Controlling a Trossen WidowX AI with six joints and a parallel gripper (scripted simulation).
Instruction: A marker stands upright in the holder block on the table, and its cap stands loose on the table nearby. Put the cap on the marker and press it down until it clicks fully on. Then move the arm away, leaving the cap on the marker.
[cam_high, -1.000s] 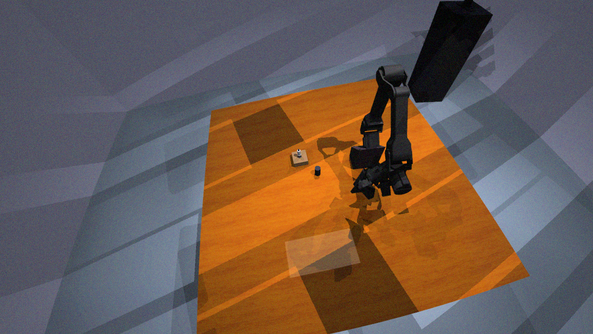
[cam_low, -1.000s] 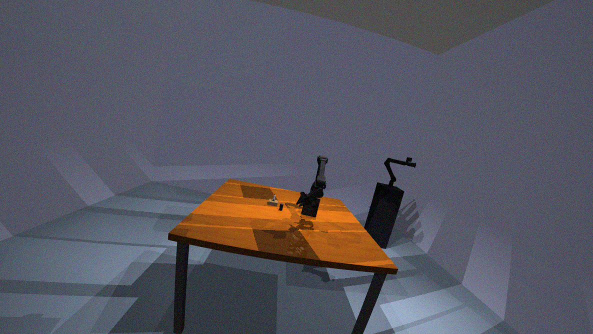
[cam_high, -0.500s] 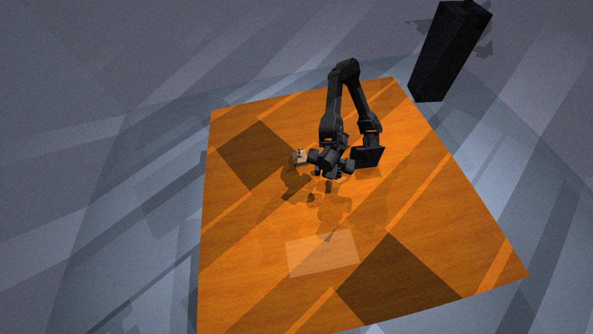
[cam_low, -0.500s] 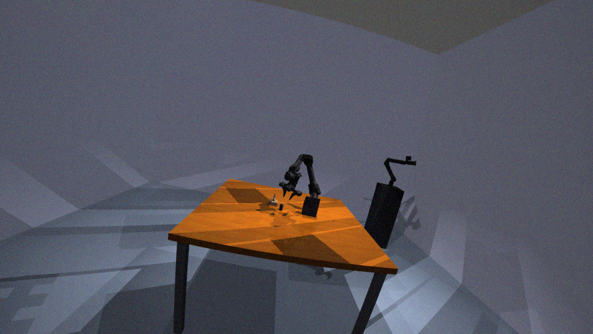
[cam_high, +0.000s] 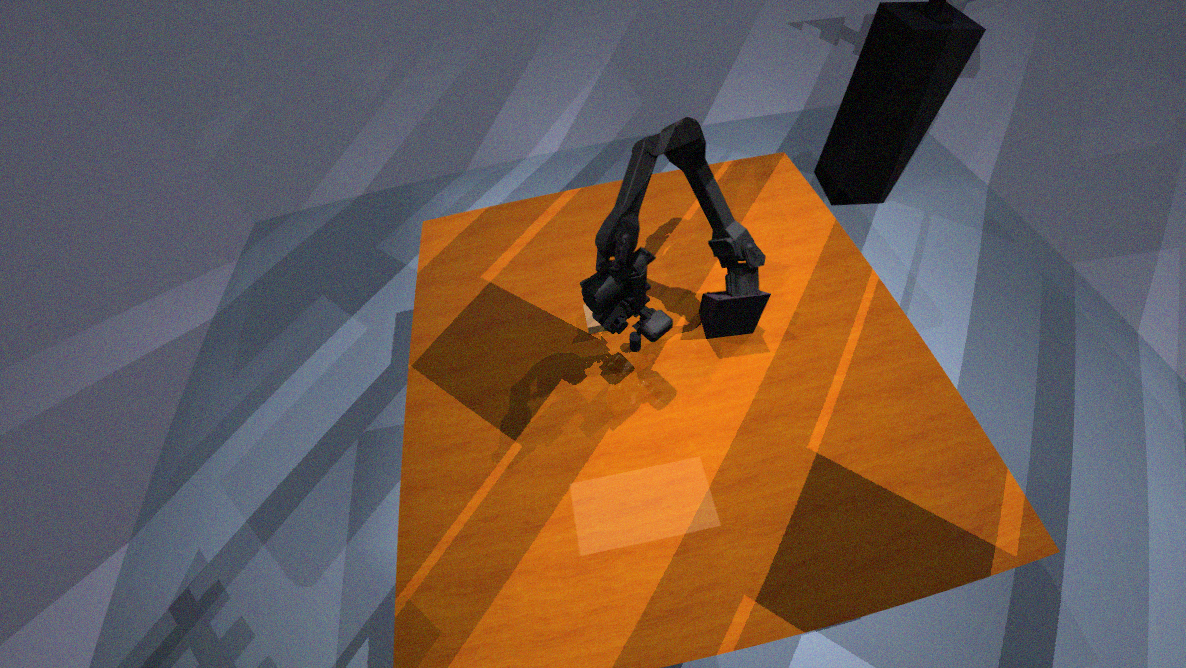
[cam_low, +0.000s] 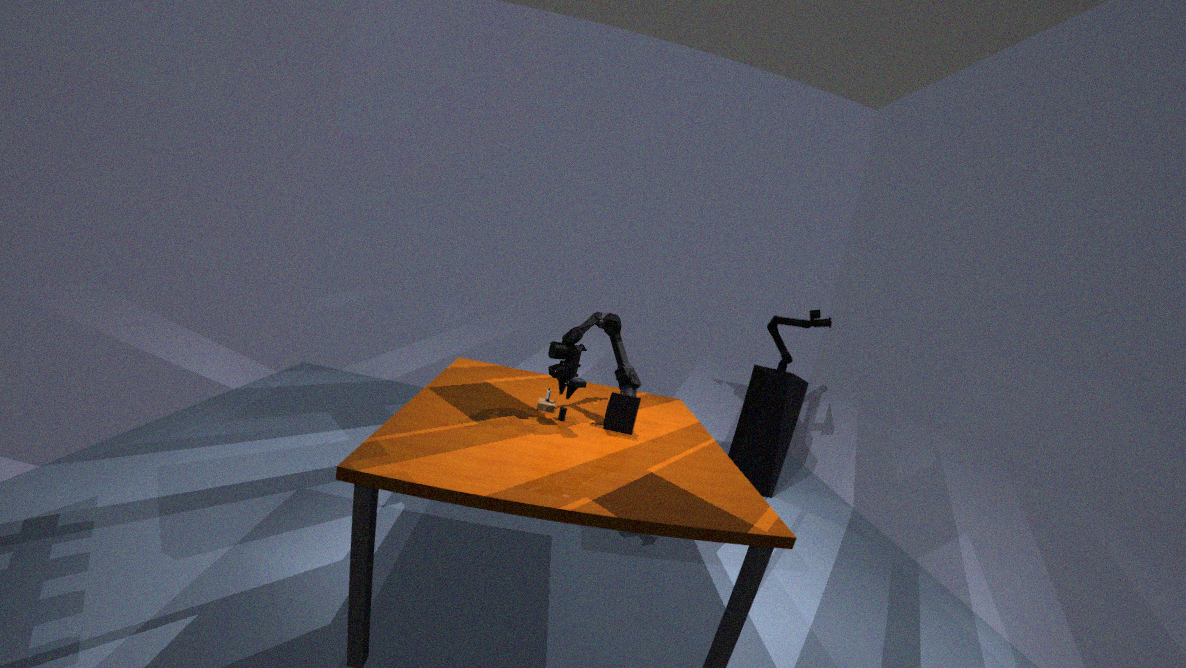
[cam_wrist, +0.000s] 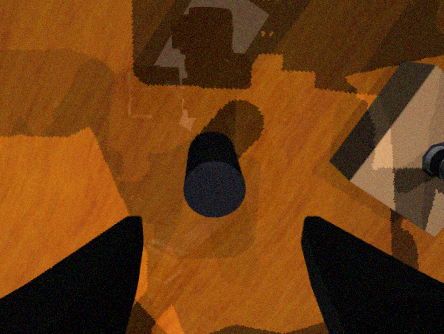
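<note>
Right now my gripper tip is 8 cm above the dark marker cap, 1 cm to the left of it and 1 cm past it.
</note>
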